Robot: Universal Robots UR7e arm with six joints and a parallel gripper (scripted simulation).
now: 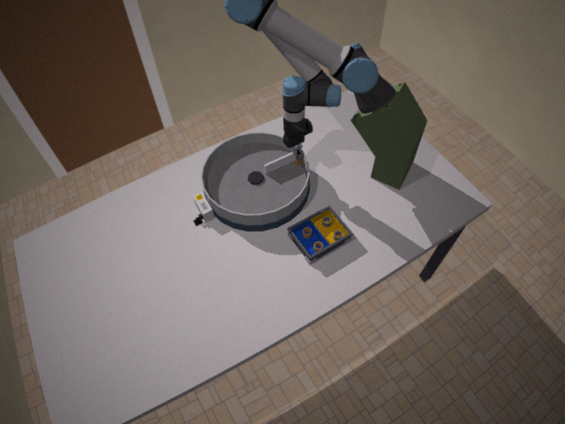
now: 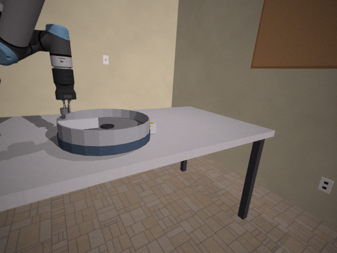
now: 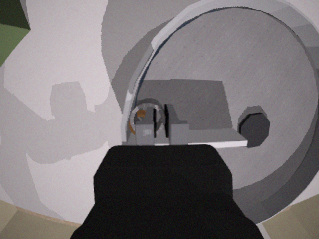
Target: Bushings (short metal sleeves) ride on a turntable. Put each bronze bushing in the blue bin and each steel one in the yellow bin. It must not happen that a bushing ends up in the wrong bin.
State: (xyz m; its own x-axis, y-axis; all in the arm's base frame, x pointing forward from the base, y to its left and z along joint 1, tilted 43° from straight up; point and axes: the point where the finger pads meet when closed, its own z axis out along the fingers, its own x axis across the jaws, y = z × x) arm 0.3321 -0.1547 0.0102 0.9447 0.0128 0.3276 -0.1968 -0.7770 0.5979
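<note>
My hand is 140 mm short of the blue bin, 260 mm to the right of it and 120 mm above it. Also, from my hand: grey turntable (150 mm ahead, 80 mm to the right, 90 mm below).
</note>
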